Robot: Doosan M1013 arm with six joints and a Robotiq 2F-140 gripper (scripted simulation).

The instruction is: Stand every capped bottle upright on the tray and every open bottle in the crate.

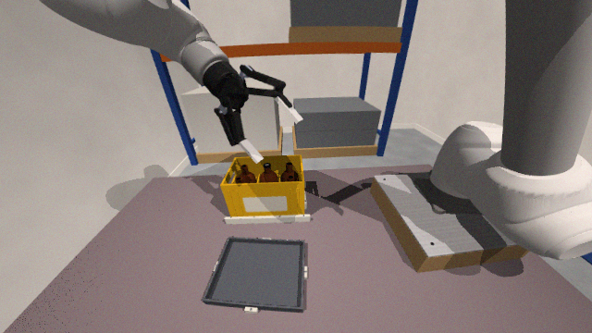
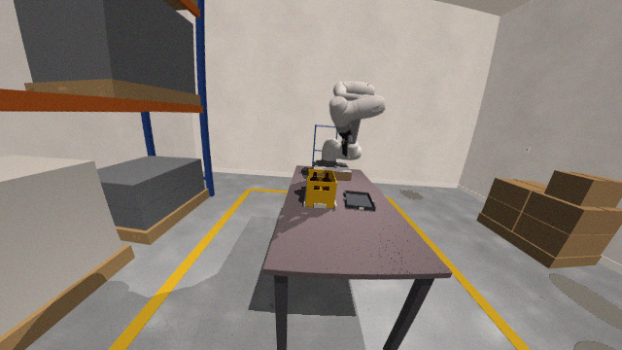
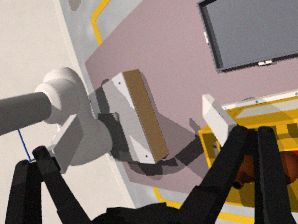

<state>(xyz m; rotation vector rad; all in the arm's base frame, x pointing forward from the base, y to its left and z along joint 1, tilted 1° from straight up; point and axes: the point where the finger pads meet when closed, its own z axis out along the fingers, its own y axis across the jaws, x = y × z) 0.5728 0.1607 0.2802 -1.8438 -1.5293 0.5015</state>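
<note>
The brown capped bottle is 100 mm ahead of my hand, 210 mm to the right of it and 270 mm below it. Round my hand: yellow crate: 90 mm ahead, 160 mm to the right, 280 mm below; then dark grey tray: 50 mm ahead, 120 mm to the left, 350 mm below.
</note>
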